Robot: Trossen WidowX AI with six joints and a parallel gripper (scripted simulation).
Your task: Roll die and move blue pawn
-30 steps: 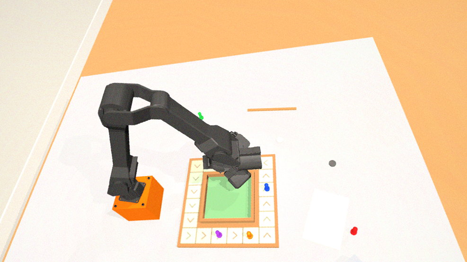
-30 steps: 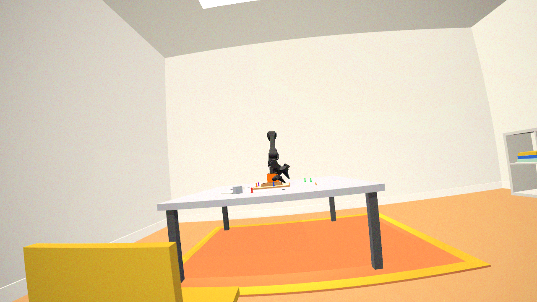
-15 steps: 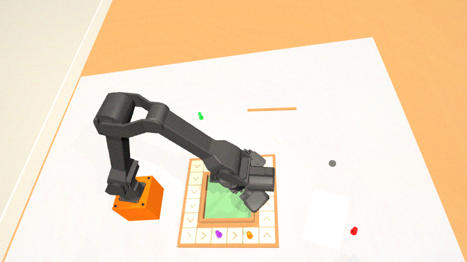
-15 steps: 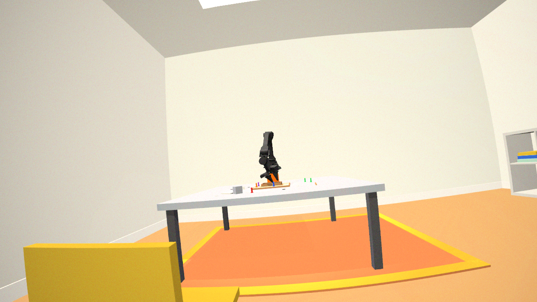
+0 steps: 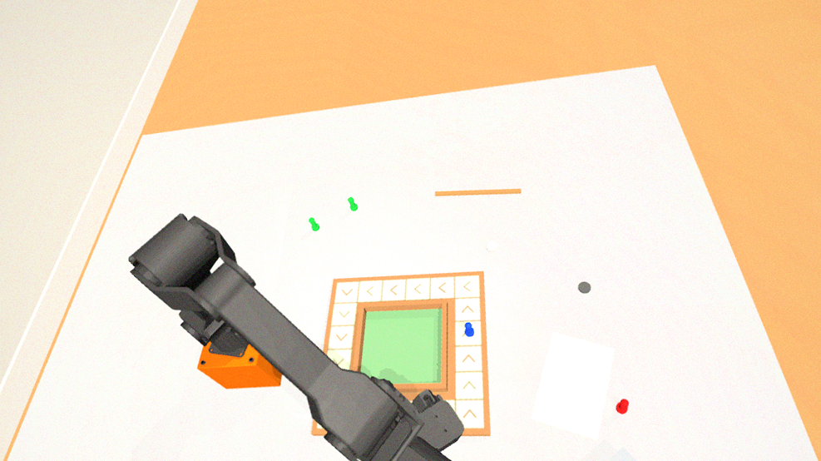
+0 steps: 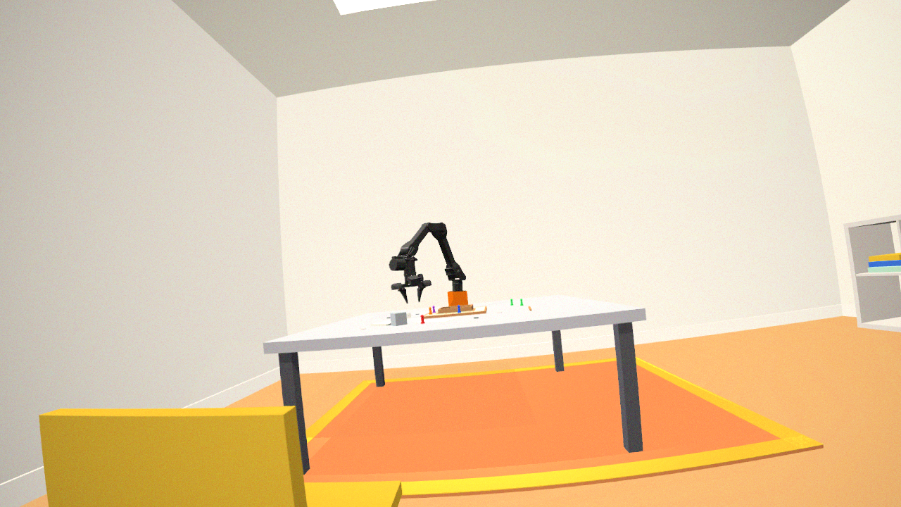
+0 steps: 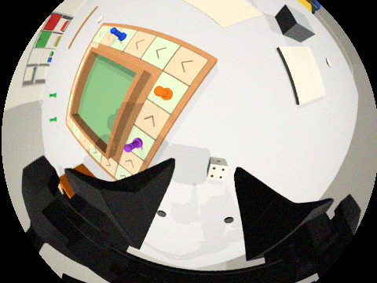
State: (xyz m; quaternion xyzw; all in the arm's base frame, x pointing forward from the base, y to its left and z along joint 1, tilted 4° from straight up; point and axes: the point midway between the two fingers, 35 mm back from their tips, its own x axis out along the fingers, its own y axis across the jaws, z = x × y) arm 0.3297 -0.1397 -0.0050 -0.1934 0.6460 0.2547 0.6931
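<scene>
Right now my gripper tip is 10 mm past the white die, 40 mm to the left of it and 60 mm above it. Also, from my gripper tip: orange pawn (20 mm ahead, 90 mm to the left, 40 mm below); then green tray (70 mm behind, 190 mm to the left, 60 mm below); then purple pawn (70 mm behind, 80 mm to the left, 40 mm below).
</scene>
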